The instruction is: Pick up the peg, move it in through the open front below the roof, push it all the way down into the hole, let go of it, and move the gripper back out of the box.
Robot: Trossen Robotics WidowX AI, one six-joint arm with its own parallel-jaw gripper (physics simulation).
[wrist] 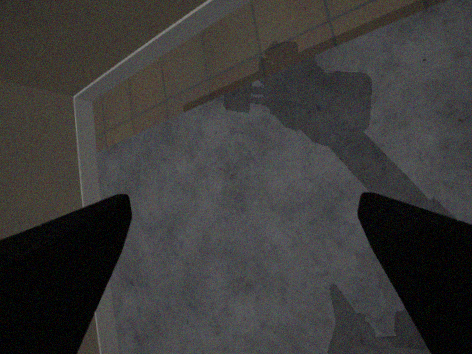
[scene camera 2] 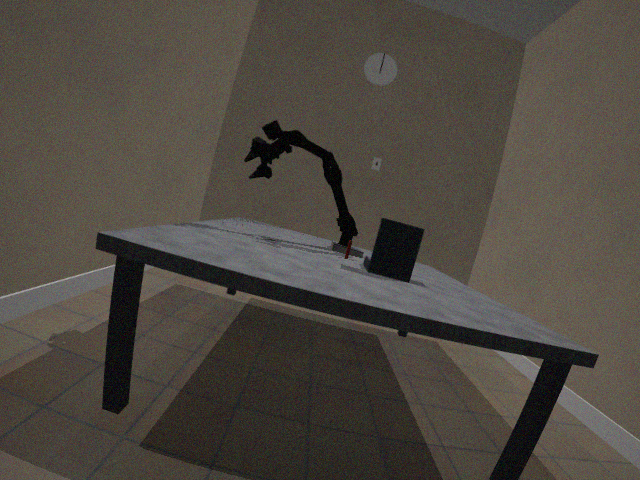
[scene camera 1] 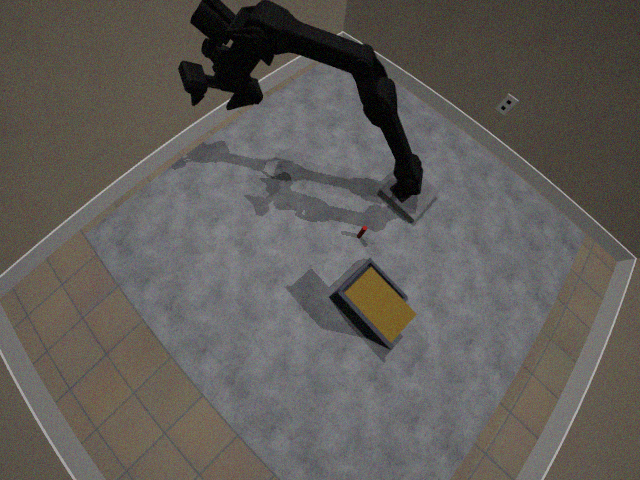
My gripper (scene camera 1: 210,106) is open and holds nothing. Further things: a dark box (scene camera 1: 369,298).
My gripper shows as well in the wrist view (wrist: 246,204) and in scene camera 2 (scene camera 2: 247,170). The dark box is seen too in scene camera 2 (scene camera 2: 396,247).
